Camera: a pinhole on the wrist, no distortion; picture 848 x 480 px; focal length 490.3 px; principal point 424.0 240.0 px. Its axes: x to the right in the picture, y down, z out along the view. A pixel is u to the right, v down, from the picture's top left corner.
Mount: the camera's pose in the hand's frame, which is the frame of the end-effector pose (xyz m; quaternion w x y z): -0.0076 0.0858 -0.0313 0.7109 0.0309 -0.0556 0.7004
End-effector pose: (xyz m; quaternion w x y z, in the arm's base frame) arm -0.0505 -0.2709 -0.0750 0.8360 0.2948 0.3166 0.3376
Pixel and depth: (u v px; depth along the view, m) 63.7 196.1 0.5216
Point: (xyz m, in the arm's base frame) 0.4150 -0.5970 -0.0580
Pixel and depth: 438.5 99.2 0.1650
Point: 0.0406 -0.2413 0.0473
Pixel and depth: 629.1 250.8 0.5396
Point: 0.2236 -0.3000 0.4418
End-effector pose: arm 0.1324 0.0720 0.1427 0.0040 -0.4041 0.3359 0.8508
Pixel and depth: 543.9 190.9 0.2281
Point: -0.0430 0.0989 0.2922
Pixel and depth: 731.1 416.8 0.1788
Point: 0.0273 0.0465 0.3666
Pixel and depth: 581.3 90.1 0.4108
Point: -0.2556 0.1449 0.3413
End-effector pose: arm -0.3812 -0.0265 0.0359 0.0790 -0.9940 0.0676 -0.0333
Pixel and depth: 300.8 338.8 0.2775
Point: -0.4346 0.0354 -0.1957
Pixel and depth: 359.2 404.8 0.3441
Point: -0.4927 0.0377 -0.2679
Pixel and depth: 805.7 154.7 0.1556
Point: -0.3794 -0.1900 -0.1301
